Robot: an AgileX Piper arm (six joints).
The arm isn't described. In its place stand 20 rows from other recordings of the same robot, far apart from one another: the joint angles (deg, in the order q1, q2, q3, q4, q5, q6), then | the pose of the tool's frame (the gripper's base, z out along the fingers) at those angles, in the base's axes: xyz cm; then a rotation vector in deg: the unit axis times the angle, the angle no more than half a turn.
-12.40 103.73 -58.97 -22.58 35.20 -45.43 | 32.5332 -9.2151 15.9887 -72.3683 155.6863 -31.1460
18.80 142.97 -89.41 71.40 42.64 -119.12 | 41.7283 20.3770 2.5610 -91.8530 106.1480 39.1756
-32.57 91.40 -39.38 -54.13 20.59 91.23 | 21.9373 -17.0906 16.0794 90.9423 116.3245 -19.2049
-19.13 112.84 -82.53 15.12 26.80 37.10 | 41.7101 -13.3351 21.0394 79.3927 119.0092 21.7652
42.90 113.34 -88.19 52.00 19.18 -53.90 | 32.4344 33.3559 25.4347 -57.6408 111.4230 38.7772
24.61 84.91 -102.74 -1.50 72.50 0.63 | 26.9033 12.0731 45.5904 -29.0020 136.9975 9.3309
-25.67 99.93 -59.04 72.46 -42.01 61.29 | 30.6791 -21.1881 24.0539 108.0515 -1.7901 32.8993
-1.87 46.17 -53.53 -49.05 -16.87 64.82 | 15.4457 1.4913 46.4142 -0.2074 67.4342 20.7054
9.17 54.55 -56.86 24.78 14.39 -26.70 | 19.9513 4.1808 41.9986 -14.3307 94.8662 9.9524
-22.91 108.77 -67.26 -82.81 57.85 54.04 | 31.5870 -21.6480 20.9863 29.1992 137.1717 -89.4189
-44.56 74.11 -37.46 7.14 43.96 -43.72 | 15.3479 -14.0121 20.4579 7.7389 165.4057 -8.7274
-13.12 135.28 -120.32 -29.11 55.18 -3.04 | 49.6706 -15.3088 19.9262 -2.0023 154.3474 -42.1349
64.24 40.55 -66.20 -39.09 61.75 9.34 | 8.1949 5.3521 45.1093 -50.0112 98.3155 1.2915
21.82 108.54 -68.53 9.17 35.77 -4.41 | 34.4732 14.7154 16.7226 -27.6170 159.1379 13.3591
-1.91 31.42 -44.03 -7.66 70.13 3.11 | 6.6212 -1.3622 32.8482 6.0294 142.0800 -9.5454
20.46 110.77 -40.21 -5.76 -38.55 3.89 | 31.7319 12.4463 11.2711 -23.7513 115.3403 16.0220
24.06 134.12 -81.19 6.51 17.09 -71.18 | 40.7104 18.5086 4.5054 -109.4597 110.5350 -9.6590
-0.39 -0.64 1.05 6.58 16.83 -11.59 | 5.4309 0.2650 18.1299 -5.7333 101.9820 -2.3947
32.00 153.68 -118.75 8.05 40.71 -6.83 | 44.4189 28.7361 2.2178 -46.8082 154.9465 14.6865
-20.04 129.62 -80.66 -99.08 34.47 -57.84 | 41.9625 -20.7199 11.1429 117.8301 -65.6664 65.7885
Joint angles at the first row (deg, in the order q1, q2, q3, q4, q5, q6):
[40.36, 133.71, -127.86, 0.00, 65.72, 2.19]
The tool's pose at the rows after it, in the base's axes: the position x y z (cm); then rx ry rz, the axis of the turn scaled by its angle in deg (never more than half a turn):
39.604 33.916 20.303 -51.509 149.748 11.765
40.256 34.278 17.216 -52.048 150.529 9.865
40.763 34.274 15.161 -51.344 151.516 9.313
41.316 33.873 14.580 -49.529 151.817 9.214
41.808 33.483 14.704 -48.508 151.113 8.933
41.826 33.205 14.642 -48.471 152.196 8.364
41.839 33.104 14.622 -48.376 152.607 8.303
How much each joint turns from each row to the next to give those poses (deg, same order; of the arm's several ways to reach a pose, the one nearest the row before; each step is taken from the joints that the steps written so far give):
[0.22, 3.83, -0.07, 0.00, -3.16, 0.42]
[0.00, 3.52, 0.00, -1.09, -2.27, 0.18]
[-0.34, 2.31, 0.00, -0.18, -1.54, 0.47]
[-0.68, 0.68, 0.00, -0.19, -0.92, 0.71]
[-0.59, 0.00, -0.16, -0.47, -0.72, 0.14]
[-0.25, 0.00, 0.00, 0.01, 1.08, 0.00]
[-0.10, 0.00, 0.00, 0.10, 0.36, 0.00]

